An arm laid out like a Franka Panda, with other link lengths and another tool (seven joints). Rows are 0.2 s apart.
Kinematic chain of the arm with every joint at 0, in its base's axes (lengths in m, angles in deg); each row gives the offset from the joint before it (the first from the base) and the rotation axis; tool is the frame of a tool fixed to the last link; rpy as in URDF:
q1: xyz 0 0 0.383 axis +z
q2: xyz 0 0 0 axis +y
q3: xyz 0 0 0.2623 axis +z
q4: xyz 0.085 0 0 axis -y
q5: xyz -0.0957 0 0.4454 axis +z
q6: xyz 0 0 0 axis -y
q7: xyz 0.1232 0 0 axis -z
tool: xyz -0.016 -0.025 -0.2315 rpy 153.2 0 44.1
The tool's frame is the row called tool.
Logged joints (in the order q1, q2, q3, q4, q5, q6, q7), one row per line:
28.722 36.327 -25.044 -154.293 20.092 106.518 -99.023
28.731 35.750 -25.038 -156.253 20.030 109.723 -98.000
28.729 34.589 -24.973 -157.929 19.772 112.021 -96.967
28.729 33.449 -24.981 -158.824 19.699 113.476 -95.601
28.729 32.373 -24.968 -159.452 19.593 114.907 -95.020
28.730 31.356 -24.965 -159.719 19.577 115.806 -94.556
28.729 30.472 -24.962 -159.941 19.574 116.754 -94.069
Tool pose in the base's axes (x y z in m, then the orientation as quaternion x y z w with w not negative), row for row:
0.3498 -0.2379 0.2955 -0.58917 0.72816 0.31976 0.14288
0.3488 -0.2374 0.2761 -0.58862 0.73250 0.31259 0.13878
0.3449 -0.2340 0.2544 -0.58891 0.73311 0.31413 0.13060
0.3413 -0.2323 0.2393 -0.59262 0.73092 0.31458 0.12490
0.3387 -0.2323 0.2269 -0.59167 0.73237 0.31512 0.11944
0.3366 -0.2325 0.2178 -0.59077 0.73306 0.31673 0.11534
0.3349 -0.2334 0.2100 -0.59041 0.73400 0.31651 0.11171
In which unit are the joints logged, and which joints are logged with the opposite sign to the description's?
The joints are logged in degrees. Opposite sign: q1, q2, q7.
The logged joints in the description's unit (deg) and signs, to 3 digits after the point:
-28.722 -36.327 -25.044 -154.293 20.092 106.518 99.023
-28.731 -35.750 -25.038 -156.253 20.030 109.723 98.000
-28.729 -34.589 -24.973 -157.929 19.772 112.021 96.967
-28.729 -33.449 -24.981 -158.824 19.699 113.476 95.601
-28.729 -32.373 -24.968 -159.452 19.593 114.907 95.020
-28.730 -31.356 -24.965 -159.719 19.577 115.806 94.556
-28.729 -30.472 -24.962 -159.941 19.574 116.754 94.069

